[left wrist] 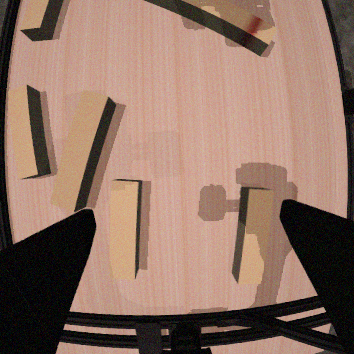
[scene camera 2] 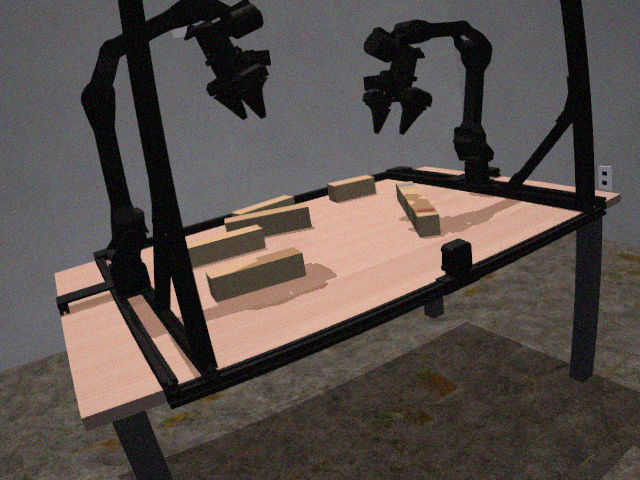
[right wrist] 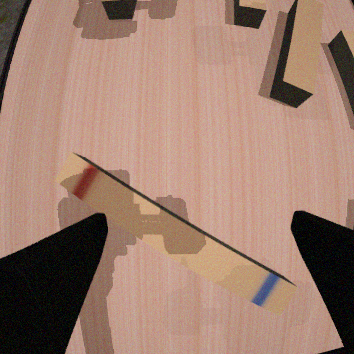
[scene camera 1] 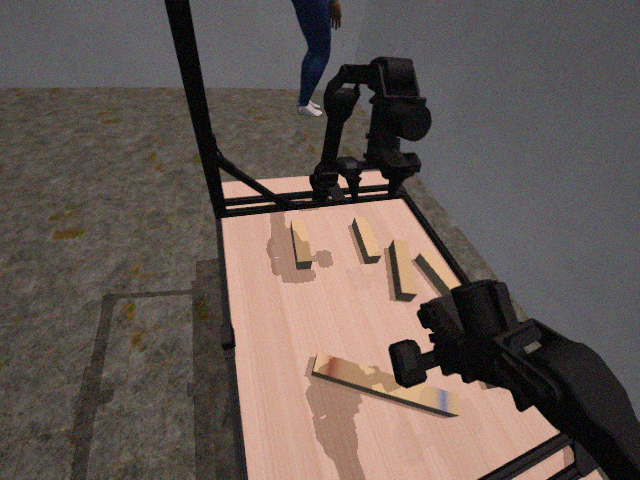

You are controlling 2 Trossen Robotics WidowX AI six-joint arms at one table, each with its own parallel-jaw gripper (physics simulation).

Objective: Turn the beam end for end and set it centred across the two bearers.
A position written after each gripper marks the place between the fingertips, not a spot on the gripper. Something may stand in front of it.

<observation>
The left gripper point(scene camera 2: 254, 118) is open, holding nothing. The right gripper point(scene camera 1: 414, 343) is open and holds nothing. Also in view: a beam point(scene camera 1: 346, 373).
</observation>
